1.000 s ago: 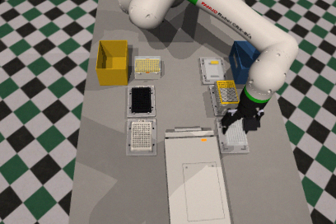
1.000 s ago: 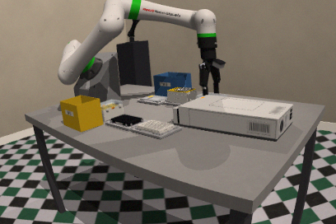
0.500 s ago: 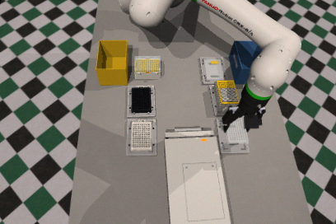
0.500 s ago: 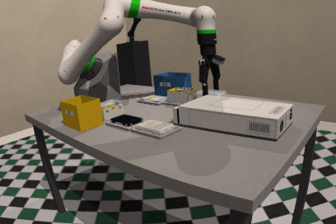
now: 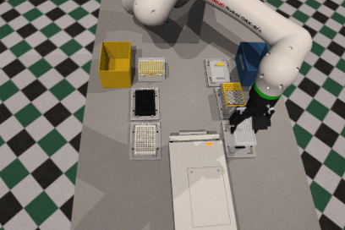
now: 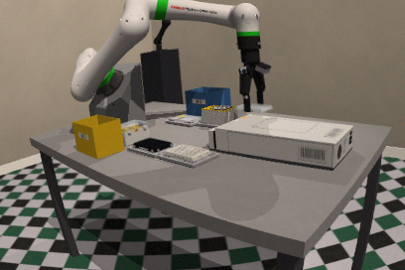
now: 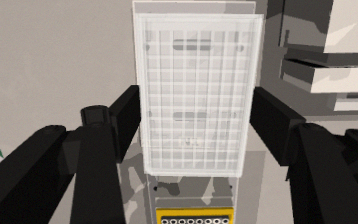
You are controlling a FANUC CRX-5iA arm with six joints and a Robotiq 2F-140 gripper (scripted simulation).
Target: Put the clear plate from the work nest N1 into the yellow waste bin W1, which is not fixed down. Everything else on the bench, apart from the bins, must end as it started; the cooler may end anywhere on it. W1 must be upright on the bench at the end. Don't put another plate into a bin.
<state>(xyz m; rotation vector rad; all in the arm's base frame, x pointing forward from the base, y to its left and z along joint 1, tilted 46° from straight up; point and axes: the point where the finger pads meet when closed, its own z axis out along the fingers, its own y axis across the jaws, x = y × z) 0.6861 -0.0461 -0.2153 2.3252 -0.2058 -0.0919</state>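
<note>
My hand is 41 cm past the yellow waste bin, 48 cm to the left of it and 7 cm above it. The rest, counted from my hand: clear plate: 2 cm below; then yellow tip box: 19 cm behind, 1 cm to the left, 5 cm below; then white instrument: 17 cm ahead, 21 cm to the right, 6 cm below.
</note>
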